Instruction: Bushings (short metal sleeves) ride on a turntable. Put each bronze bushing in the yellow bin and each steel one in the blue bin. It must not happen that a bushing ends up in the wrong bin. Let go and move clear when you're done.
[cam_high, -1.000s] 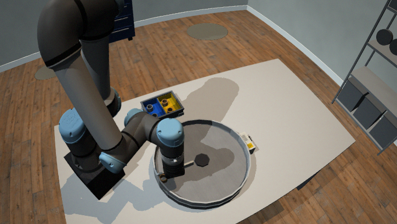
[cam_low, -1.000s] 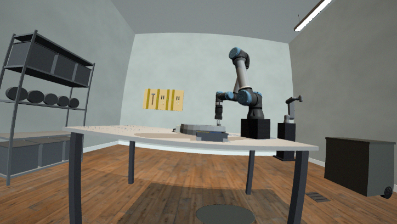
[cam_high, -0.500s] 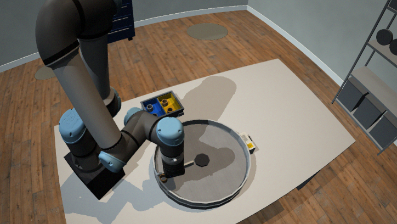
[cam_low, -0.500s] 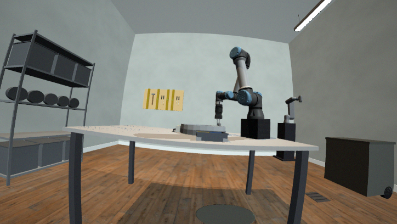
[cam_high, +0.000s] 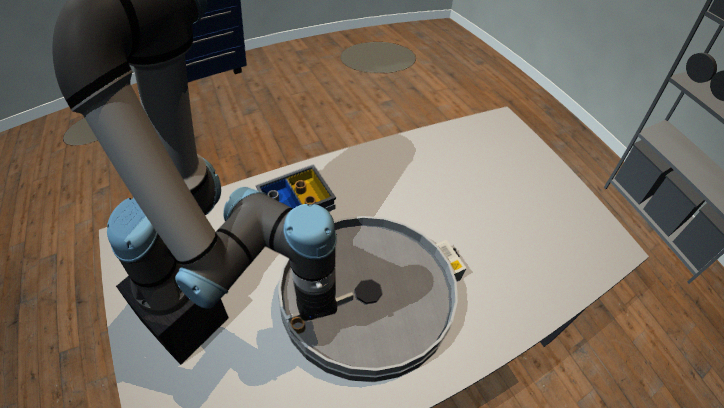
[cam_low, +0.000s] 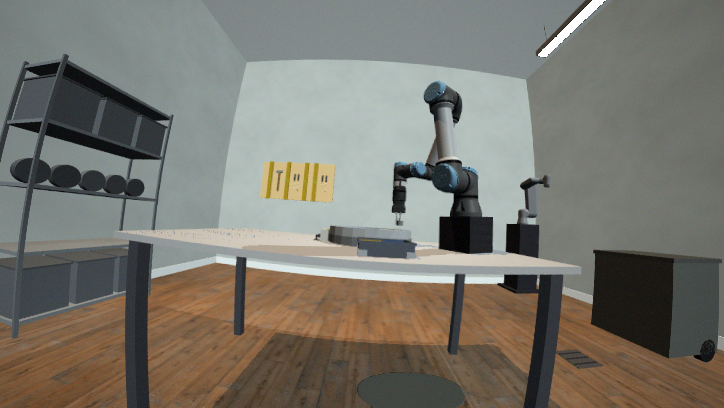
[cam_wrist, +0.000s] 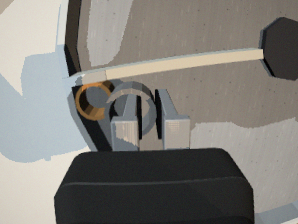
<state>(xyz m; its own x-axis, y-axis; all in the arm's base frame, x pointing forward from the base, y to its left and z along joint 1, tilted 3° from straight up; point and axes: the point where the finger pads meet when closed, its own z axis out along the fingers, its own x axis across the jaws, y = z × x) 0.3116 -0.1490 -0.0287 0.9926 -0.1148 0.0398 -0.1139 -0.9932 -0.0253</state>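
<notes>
The bin lies 90 mm ahead of my hand, 400 mm to the left of it and 100 mm below it. Round my hand: round grey turntable: 140 mm ahead, 20 mm to the left, 70 mm below.
</notes>
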